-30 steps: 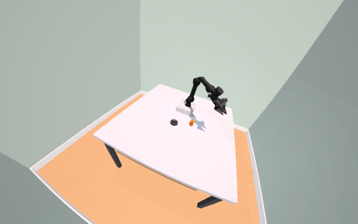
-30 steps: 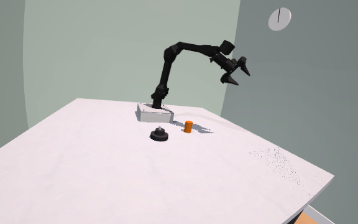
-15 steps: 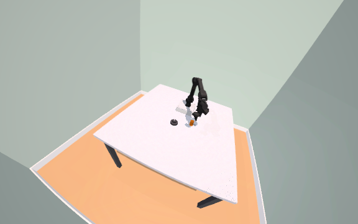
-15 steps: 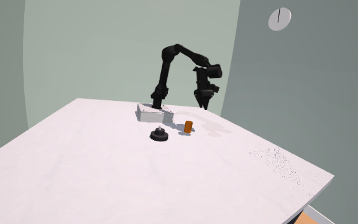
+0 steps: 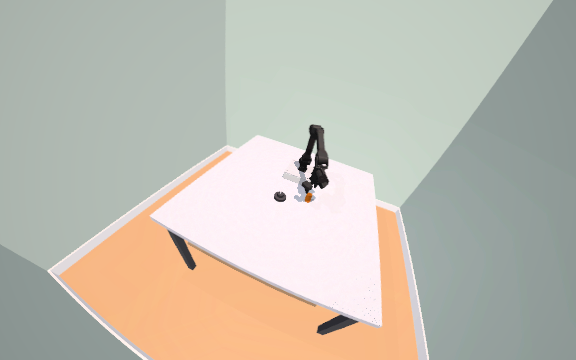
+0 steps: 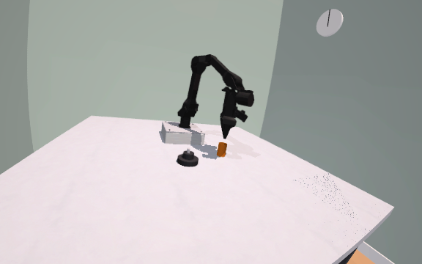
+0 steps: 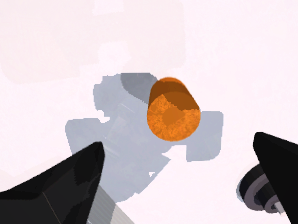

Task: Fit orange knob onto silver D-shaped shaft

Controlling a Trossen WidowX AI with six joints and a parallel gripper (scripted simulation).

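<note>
Right now the orange knob is 50 mm below my gripper tip. Round my gripper tip: dark round pedestal (90 mm ahead, 180 mm to the right, 70 mm below).
</note>
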